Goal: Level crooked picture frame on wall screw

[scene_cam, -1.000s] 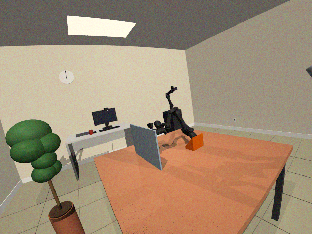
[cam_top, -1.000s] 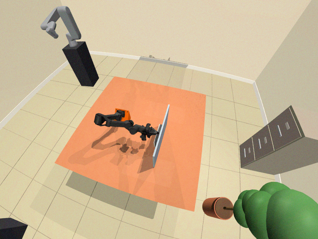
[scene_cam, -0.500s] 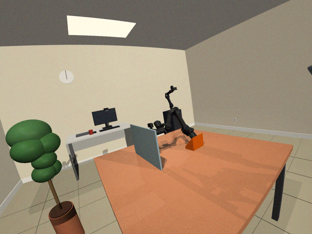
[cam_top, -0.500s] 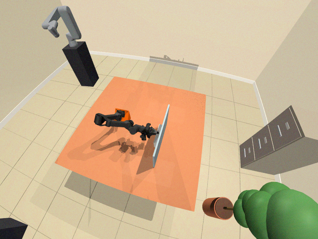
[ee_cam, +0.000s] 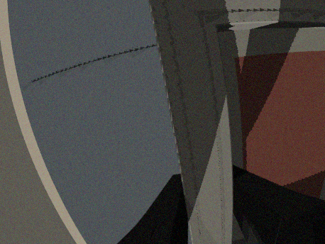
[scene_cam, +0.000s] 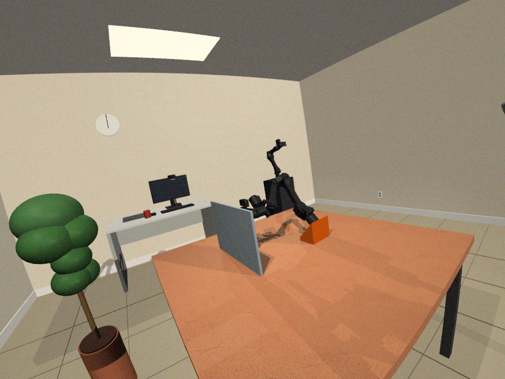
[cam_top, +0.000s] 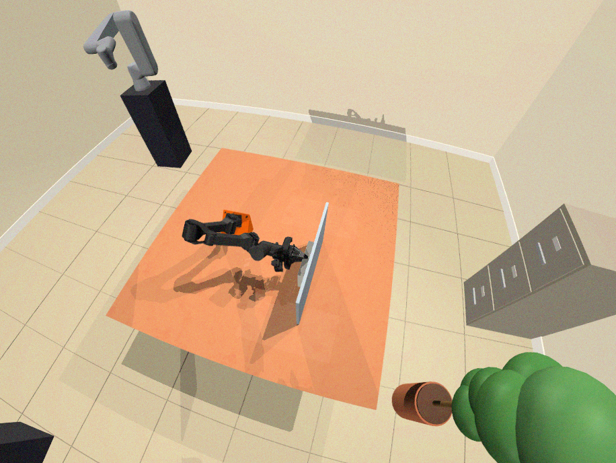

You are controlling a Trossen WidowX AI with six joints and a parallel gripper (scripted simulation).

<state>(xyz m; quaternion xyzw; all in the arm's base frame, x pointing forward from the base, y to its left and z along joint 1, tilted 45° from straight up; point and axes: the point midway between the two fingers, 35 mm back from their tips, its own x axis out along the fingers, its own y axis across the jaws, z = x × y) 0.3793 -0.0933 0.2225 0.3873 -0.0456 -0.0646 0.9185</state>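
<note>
My gripper tip is now 5 cm above the picture frame. Also, from my gripper tip: wall panel 6 cm below, 2 cm ahead, 1 cm to the left.
</note>
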